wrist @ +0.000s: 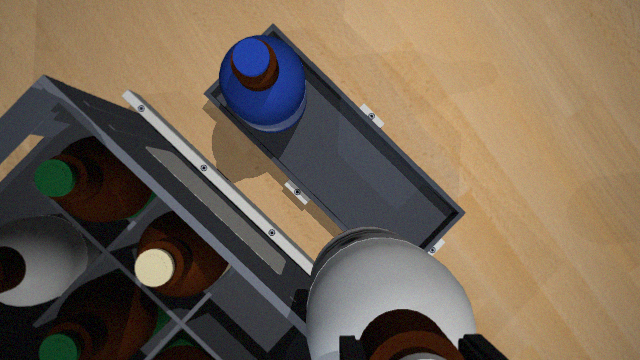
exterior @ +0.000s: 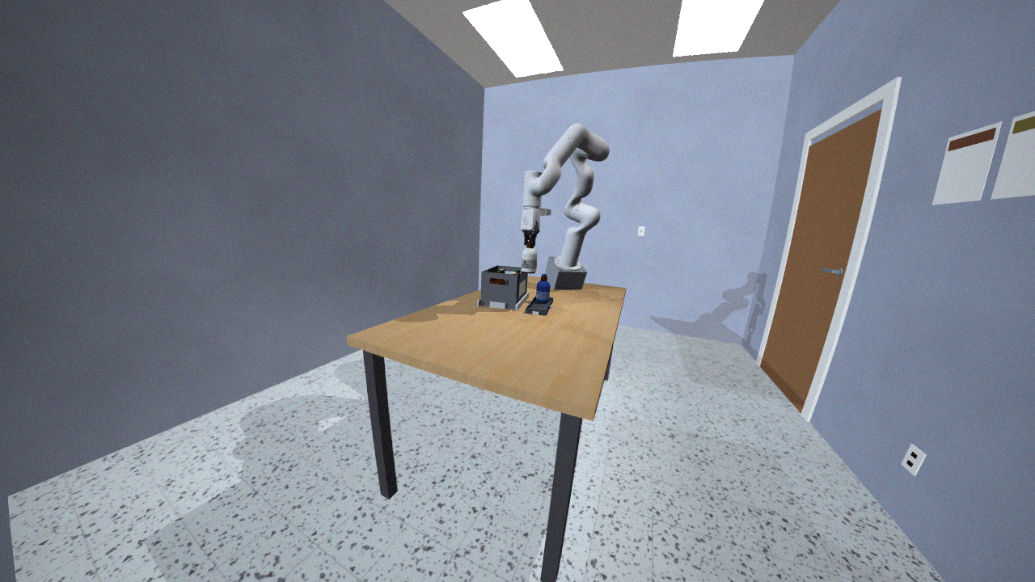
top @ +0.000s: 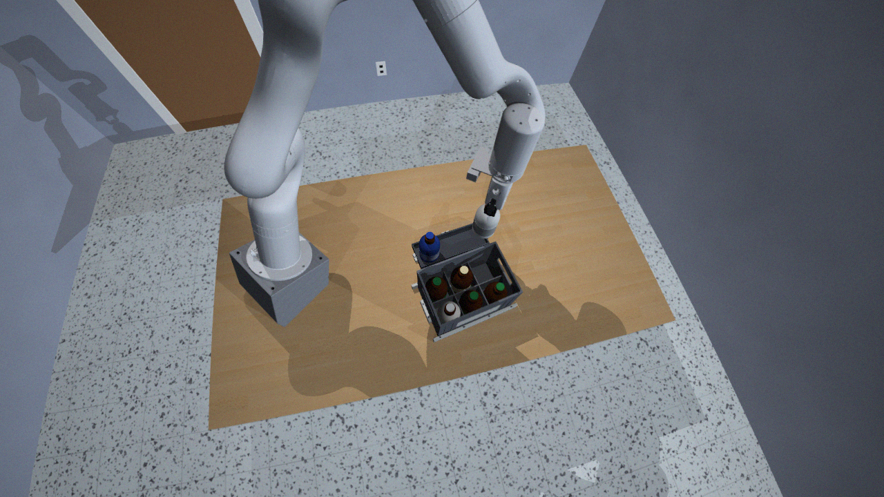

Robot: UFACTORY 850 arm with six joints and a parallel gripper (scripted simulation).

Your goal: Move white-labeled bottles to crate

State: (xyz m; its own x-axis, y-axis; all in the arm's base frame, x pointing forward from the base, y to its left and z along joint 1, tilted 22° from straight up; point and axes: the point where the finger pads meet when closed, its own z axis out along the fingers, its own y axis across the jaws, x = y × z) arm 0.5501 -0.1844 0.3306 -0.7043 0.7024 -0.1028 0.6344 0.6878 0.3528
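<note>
Right now the crate is 250 mm below my hand, 150 mm to the right of it and 100 mm behind it. Round my hand: blue-labeled bottle (250 mm below, 170 mm behind, 50 mm to the left); then dark tray (320 mm below, 80 mm behind, 60 mm to the left).
</note>
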